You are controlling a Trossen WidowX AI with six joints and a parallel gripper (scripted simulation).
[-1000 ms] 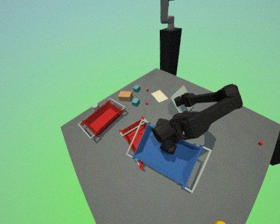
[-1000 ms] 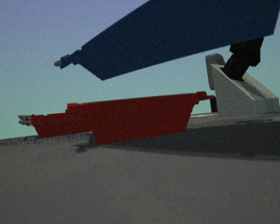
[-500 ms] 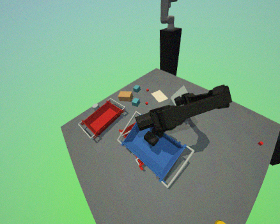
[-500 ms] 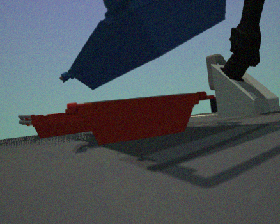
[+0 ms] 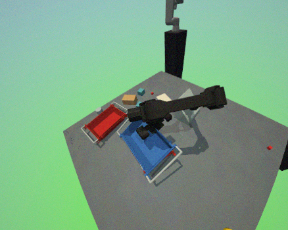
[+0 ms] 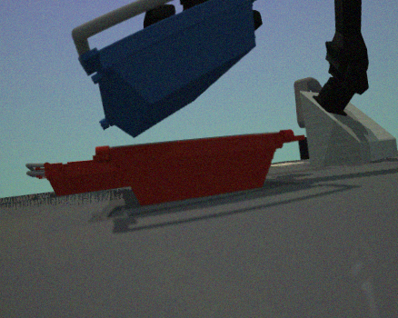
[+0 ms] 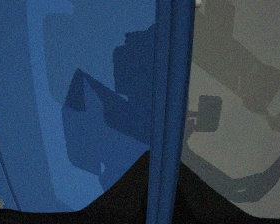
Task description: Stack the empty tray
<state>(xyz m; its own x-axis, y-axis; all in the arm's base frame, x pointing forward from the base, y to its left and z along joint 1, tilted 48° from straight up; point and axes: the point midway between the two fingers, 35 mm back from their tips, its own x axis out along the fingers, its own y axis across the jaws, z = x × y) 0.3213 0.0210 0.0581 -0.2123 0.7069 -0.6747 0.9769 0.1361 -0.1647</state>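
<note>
The blue tray lies 8 cm ahead of my gripper tip and 1 cm below it. Also, from my gripper tip: grey cylinder 57 cm to the right, 20 cm ahead, 14 cm below; cream sheet 35 cm behind, 30 cm to the right, 17 cm below; orange box 51 cm to the right, 15 cm below, 10 cm behind.
</note>
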